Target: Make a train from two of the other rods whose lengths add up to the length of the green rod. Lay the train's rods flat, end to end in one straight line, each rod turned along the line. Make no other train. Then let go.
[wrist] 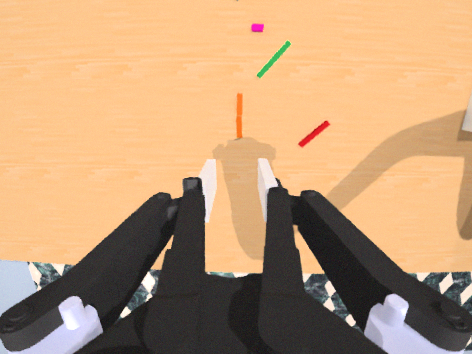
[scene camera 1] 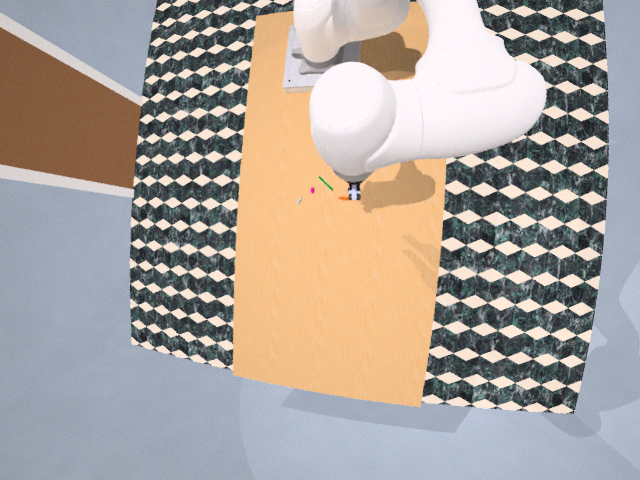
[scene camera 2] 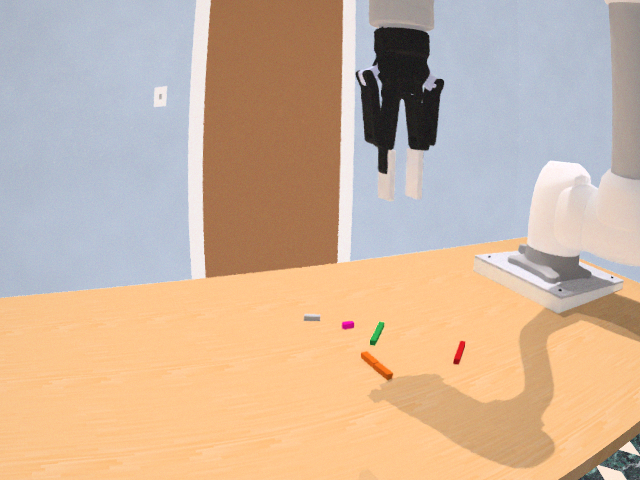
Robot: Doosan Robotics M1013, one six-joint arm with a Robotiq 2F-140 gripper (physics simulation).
Labels:
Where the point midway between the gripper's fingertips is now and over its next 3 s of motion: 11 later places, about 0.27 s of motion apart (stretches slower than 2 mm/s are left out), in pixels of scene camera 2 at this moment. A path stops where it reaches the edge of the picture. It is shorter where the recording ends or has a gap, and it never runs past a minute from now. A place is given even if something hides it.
The gripper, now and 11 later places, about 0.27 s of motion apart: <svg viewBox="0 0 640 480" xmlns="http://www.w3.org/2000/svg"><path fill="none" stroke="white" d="M399 198L394 224L393 227L389 250L388 253L384 272L383 276L381 305L380 311L378 335L377 336L377 332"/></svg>

